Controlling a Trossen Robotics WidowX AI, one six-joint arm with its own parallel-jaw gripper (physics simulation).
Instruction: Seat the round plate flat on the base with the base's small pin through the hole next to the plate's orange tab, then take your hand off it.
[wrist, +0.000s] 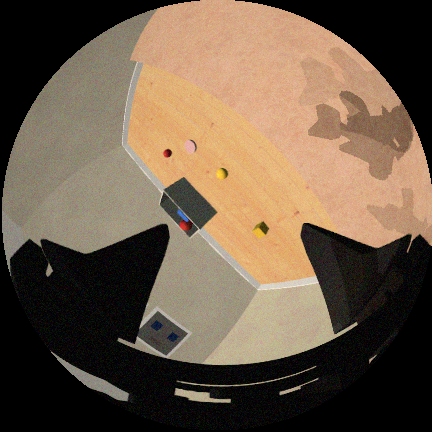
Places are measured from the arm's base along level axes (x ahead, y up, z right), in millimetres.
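Pixels of known places: gripper, fingertip midpoint: (237, 230).
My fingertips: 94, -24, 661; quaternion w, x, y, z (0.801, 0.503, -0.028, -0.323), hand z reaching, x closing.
Behind a point stands the place of what it marks, as x, y, z.
My gripper (237, 230) @(94, -24, 661) is open, with its two dark fingers wide apart at the lower left and lower right of the wrist view and nothing between them. The round plate with its orange tab and the base with its small pin do not show in this view, so I cannot tell how they stand to each other or to the gripper.
A pinkish surface (235, 65) @(-91, -274, 548) with the arm's shadows fills the upper right. Beyond its edge lie a wooden floor (155, 110), a red ball (167, 153), a pink disc (190, 146), a yellow ball (222, 173), a yellow block (260, 230) and a dark box (192, 200) against the wall.
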